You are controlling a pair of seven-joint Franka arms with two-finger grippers.
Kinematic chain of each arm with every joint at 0, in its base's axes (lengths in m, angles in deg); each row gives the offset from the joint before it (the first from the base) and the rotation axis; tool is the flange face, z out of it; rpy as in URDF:
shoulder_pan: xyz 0 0 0.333 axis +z
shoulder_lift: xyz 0 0 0 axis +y
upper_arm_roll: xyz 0 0 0.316 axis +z
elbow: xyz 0.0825 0 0 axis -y
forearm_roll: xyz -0.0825 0 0.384 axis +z
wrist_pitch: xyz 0 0 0 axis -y
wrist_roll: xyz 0.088 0 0 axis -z
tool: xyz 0 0 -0.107 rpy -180 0 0
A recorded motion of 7 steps. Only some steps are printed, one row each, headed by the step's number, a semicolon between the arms.
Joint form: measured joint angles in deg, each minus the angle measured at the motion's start. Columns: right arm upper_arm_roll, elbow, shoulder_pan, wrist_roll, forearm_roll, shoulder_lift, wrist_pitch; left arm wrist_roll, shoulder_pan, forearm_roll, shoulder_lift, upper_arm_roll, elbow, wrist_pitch.
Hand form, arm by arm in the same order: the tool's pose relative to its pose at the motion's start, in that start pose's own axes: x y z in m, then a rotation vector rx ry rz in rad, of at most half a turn. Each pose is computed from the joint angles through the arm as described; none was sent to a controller.
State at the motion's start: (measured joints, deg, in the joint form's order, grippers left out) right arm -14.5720 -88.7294 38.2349 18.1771 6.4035 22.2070 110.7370; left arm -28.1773 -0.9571 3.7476 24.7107 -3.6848 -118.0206 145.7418
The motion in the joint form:
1: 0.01 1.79 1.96 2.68 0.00 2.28 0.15; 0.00 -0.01 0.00 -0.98 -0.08 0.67 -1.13
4: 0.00 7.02 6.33 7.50 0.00 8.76 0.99; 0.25 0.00 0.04 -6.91 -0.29 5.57 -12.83
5: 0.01 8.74 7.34 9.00 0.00 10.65 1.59; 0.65 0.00 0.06 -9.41 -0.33 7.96 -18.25
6: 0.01 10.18 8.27 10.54 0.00 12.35 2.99; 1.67 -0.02 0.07 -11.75 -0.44 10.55 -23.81
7: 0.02 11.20 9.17 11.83 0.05 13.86 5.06; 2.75 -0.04 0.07 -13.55 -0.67 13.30 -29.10
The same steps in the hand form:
1: -0.0015 -0.0267 0.0116 -0.0103 -0.0015 0.0093; 0.0039 0.0023 -0.0128 -0.0026 0.0088 0.0009
4: -0.0054 -0.0904 0.0446 -0.0352 0.0061 0.0062; 0.0191 0.0080 -0.0919 0.0178 0.0018 0.0035
5: -0.0057 -0.1071 0.0527 -0.0375 0.0173 0.0103; 0.0225 0.0086 -0.1285 0.0281 -0.0036 0.0080
6: -0.0054 -0.1228 0.0597 -0.0329 0.0391 0.0168; 0.0235 0.0091 -0.1654 0.0382 -0.0112 0.0241
7: -0.0055 -0.1377 0.0669 -0.0224 0.0665 0.0200; 0.0229 0.0103 -0.1989 0.0474 -0.0214 0.0430

